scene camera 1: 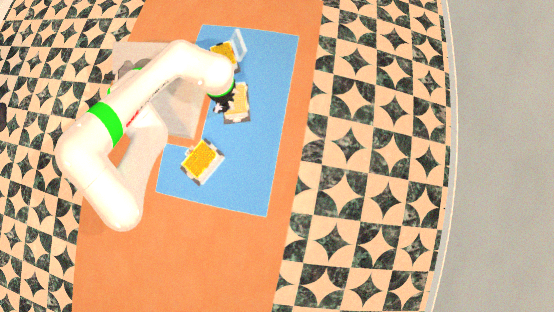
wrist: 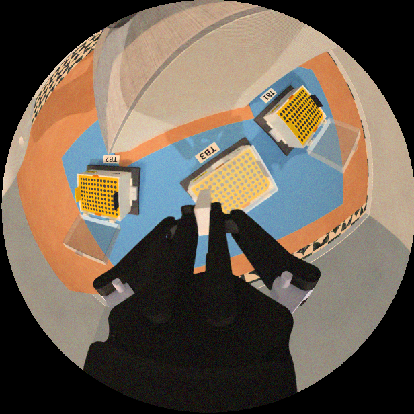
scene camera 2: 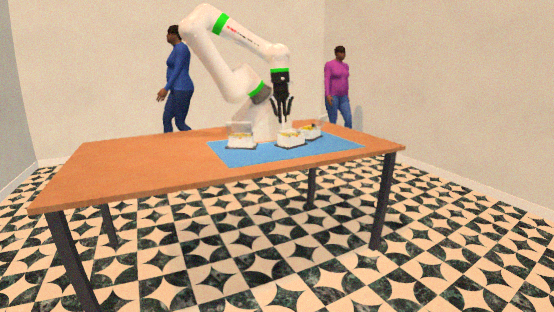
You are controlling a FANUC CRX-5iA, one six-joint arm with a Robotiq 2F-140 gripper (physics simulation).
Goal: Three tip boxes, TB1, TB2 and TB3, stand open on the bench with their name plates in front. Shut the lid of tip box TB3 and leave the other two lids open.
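Seen in the pictures: gripper, between the fingertips: (scene camera 1: 230,107) (scene camera 2: 283,129); arm's base, origin of its link: (scene camera 2: 262,96).
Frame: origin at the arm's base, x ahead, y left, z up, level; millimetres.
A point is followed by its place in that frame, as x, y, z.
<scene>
Tip box TB3 (scene camera 1: 241,99) @[357, 30, -156] (scene camera 2: 291,140) @[384, 7, -193] (wrist: 242,175) stands between the other two. Its clear lid lies flat over the pale-looking yellow tip rack, shut. TB1 (scene camera 1: 223,51) (scene camera 2: 311,132) (wrist: 301,116) has its clear lid (scene camera 1: 239,46) @[286, 247, -137] (wrist: 335,142) standing open. TB2 (scene camera 1: 201,160) (scene camera 2: 241,141) (wrist: 100,196) has its lid (scene camera 2: 240,126) @[341, -247, -109] (wrist: 92,239) open too. My gripper (scene camera 1: 220,107) @[327, -14, -145] (scene camera 2: 283,123) @[327, -14, -145] (wrist: 206,199) is shut and empty, pointing down at TB3's top; I cannot tell whether the tips touch it. In the wrist view the fingers hide TB3's lower left edge.
The boxes stand on a blue mat (scene camera 1: 250,165) @[445, -186, -234] (scene camera 2: 240,159) @[459, -285, -234] on the orange bench (scene camera 1: 200,260) @[338, -597, -236] (scene camera 2: 140,160) @[289, -731, -237]. Name plates for TB1 (wrist: 268,95), TB2 (wrist: 111,159) and TB3 (wrist: 207,152) lie on the boxes' robot side. Two people (scene camera 2: 177,75) (scene camera 2: 337,82) stand behind the bench.
</scene>
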